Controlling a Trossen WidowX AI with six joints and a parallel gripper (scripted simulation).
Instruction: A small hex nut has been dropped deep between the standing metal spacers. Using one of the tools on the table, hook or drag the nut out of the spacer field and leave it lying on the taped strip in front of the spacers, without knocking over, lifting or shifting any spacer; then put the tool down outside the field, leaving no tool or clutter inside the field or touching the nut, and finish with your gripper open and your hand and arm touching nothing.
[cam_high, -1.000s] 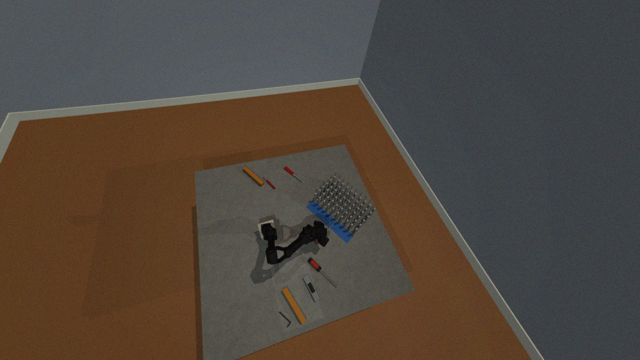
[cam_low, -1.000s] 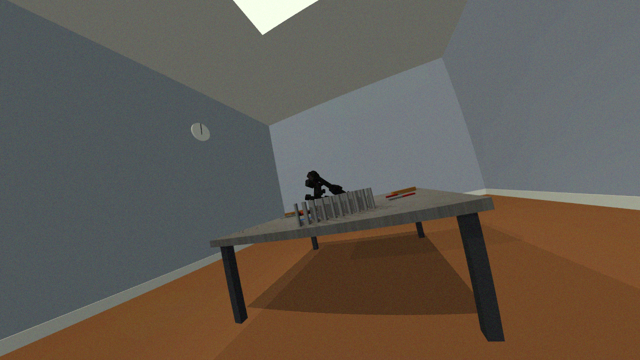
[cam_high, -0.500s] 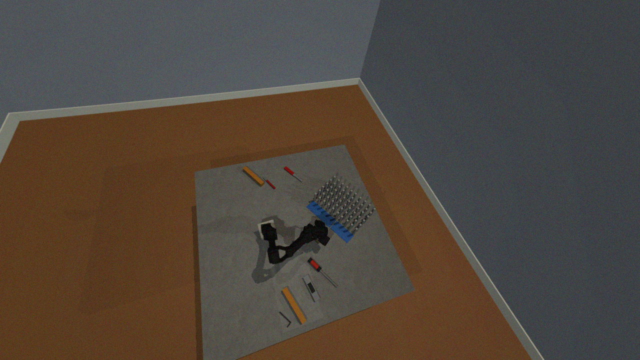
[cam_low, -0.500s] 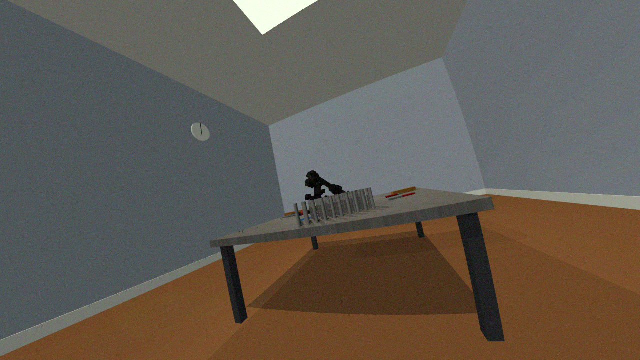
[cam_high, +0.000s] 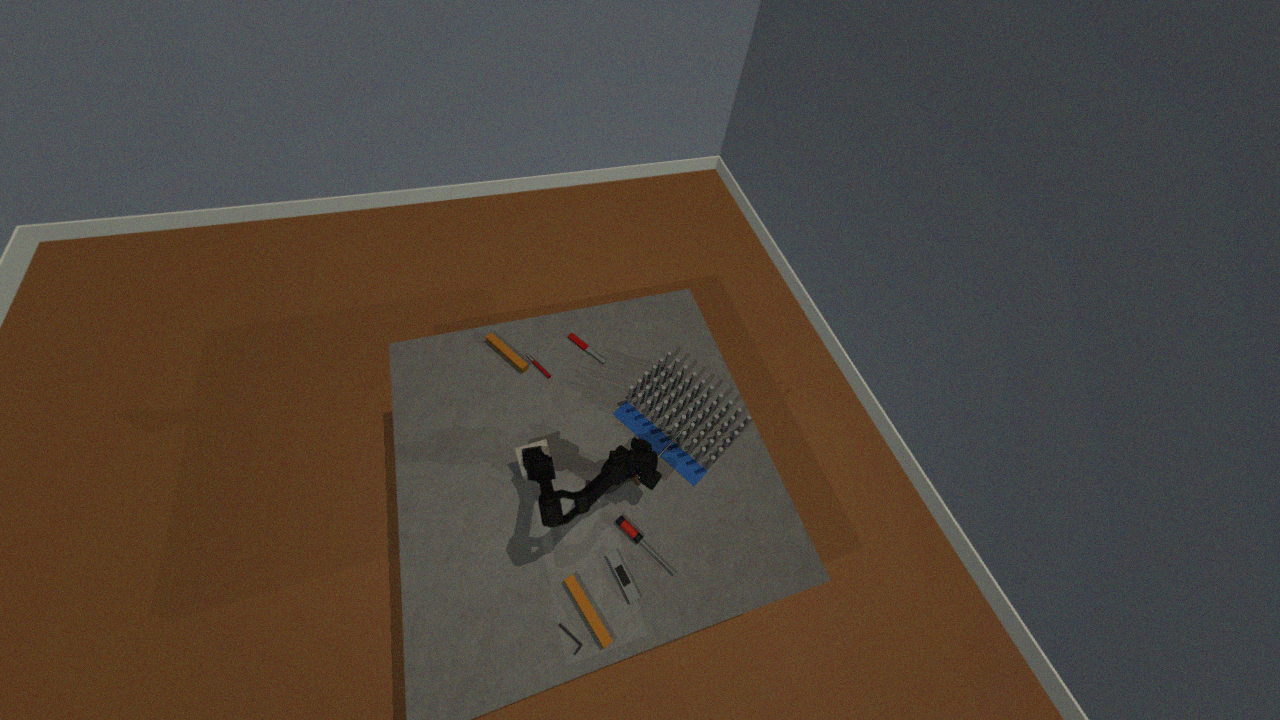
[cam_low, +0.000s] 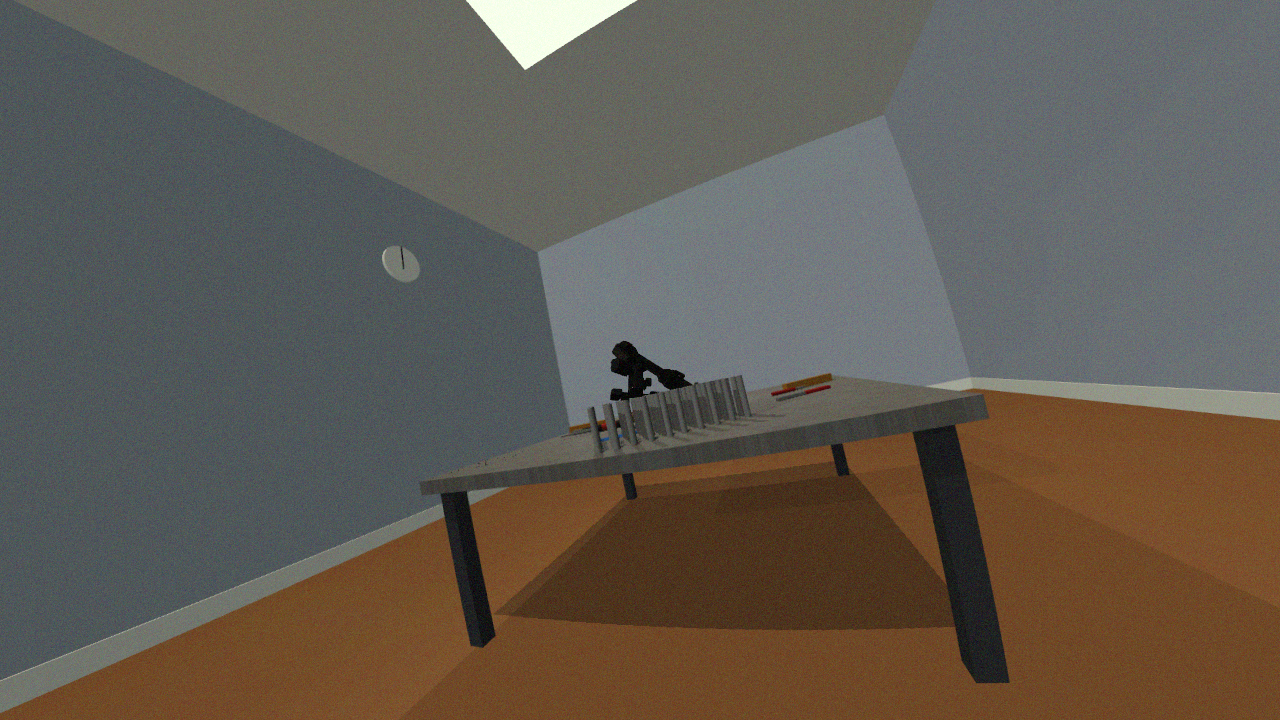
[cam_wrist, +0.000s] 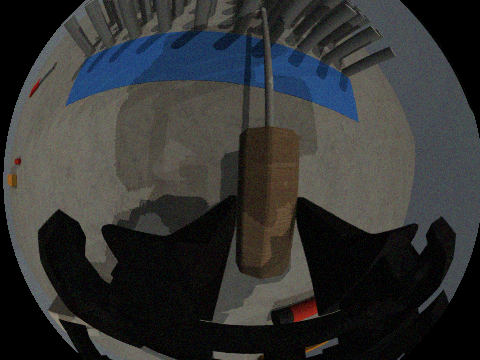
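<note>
Right now the blue taped strip is 90 mm ahead of my gripper tip, 110 mm to the left of it and 40 mm below it. Also, from my gripper tip: hook tool 90 mm ahead, 60 mm to the left; then dark flat tool 150 mm behind, 300 mm to the right, 20 mm below; then thin red tool 300 mm behind, 560 mm to the left, 30 mm below.
</note>
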